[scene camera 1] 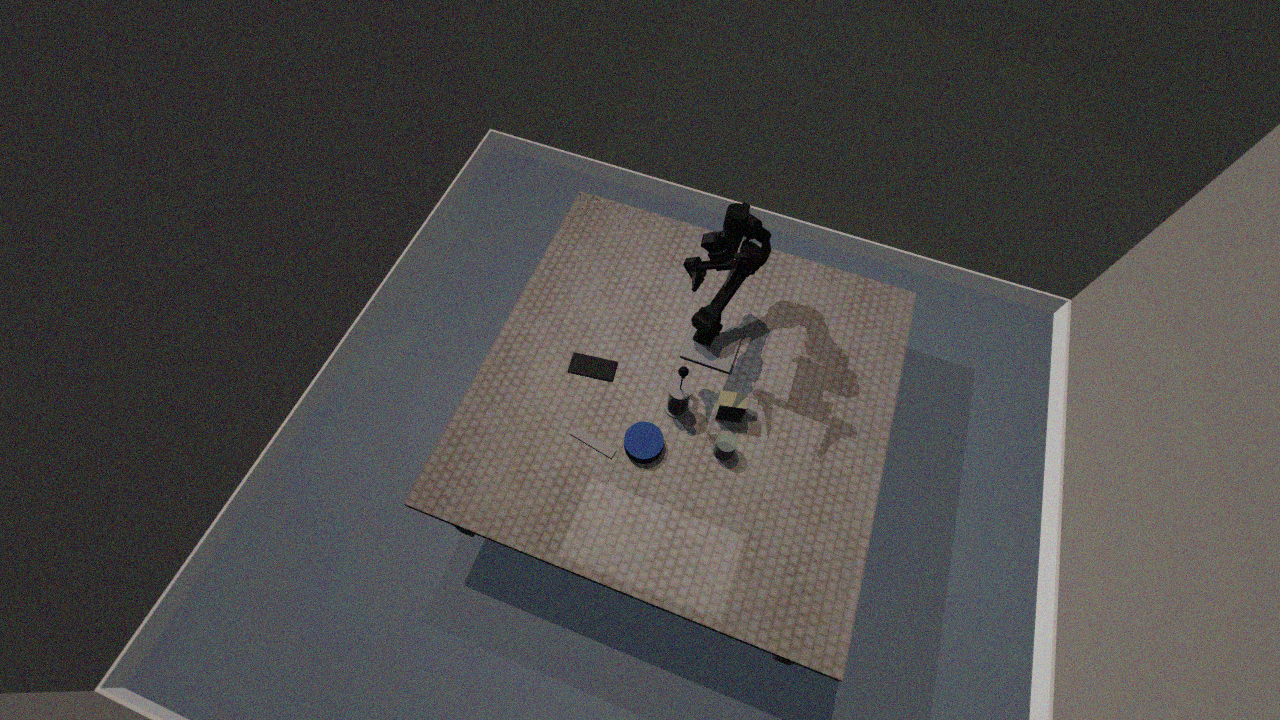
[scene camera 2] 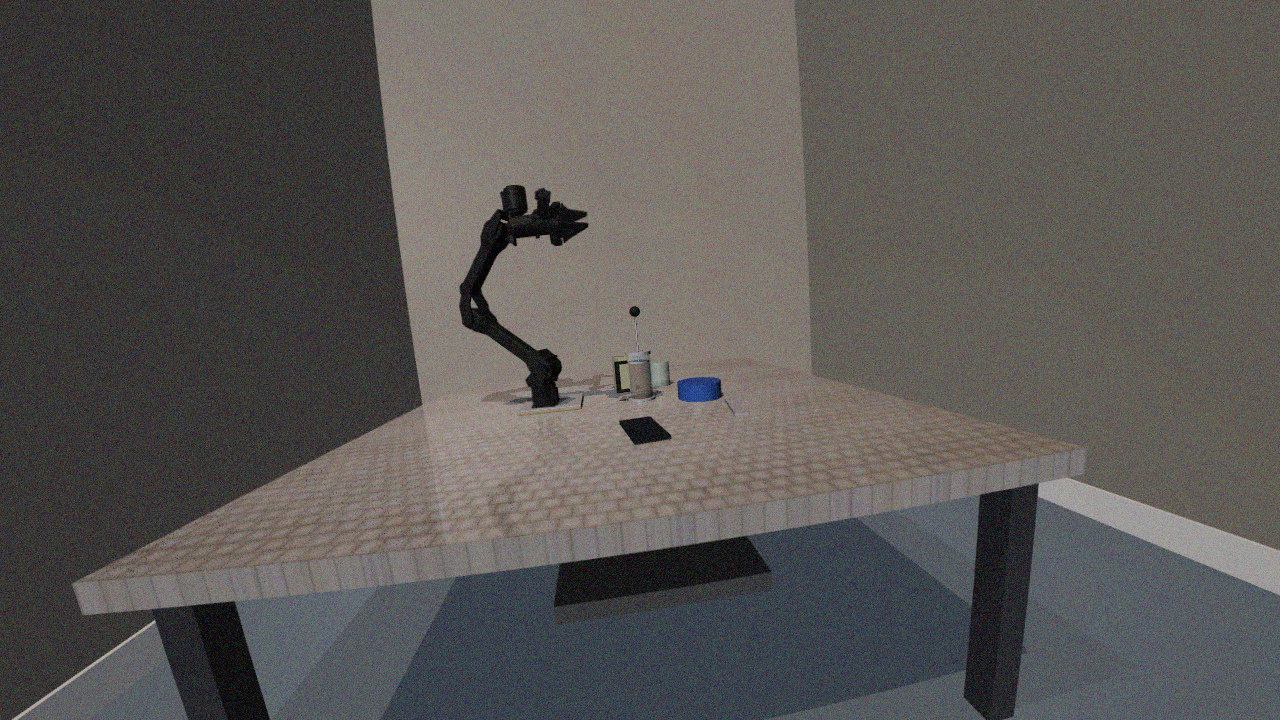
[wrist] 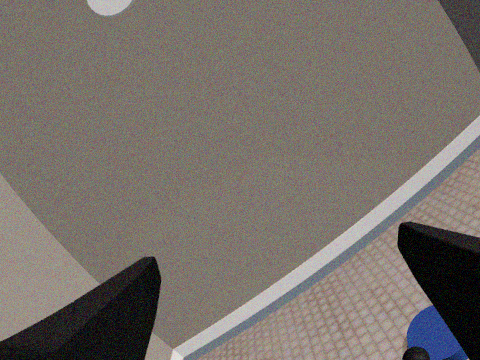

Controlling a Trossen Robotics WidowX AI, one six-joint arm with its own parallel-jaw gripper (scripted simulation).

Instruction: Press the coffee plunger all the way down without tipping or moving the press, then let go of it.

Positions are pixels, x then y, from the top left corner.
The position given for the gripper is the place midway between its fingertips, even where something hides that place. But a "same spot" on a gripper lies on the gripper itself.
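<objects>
You'd see the gripper in the wrist view, in scene camera 1 and also in scene camera 2 [587, 219]. And on the gripper, [wrist: 122, 311] and [scene camera 1: 727, 277] are the same spot.
</objects>
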